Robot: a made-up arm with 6 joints.
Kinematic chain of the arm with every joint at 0, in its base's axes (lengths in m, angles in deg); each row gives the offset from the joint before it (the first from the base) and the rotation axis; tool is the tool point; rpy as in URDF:
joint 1: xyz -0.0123 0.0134 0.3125 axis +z
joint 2: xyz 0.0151 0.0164 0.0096 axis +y
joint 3: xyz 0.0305 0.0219 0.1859 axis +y
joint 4: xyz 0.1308 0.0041 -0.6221 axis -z
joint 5: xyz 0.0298 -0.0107 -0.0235 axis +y
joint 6: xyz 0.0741 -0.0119 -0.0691 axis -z
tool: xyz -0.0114 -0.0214 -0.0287 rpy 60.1 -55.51 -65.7
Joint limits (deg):
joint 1: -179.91..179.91
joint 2: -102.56..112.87
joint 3: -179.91..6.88
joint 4: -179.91..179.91
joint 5: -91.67..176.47
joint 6: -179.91..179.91
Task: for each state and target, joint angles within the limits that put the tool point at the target. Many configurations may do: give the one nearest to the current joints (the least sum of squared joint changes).
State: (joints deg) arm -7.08 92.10 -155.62 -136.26 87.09 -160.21
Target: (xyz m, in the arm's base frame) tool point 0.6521 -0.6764 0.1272
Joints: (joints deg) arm -46.88 91.42 -156.75 -135.91 79.24 -157.63
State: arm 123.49 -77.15 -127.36 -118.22 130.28 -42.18
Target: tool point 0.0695 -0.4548 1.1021
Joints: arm 100.54 -59.42 -131.57 -125.99 98.34 -48.18
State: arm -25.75 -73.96 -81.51 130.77 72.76 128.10
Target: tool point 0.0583 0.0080 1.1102
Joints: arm -41.31 -83.79 -69.60 130.83 48.62 131.23
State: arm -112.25 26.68 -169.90 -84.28 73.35 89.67
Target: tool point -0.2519 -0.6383 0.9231
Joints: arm -108.37 39.17 -160.01 -81.81 85.36 89.08
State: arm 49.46 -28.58 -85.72 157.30 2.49 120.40
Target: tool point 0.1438 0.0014 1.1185
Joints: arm 10.70 -56.29 -97.83 135.46 -17.11 126.25
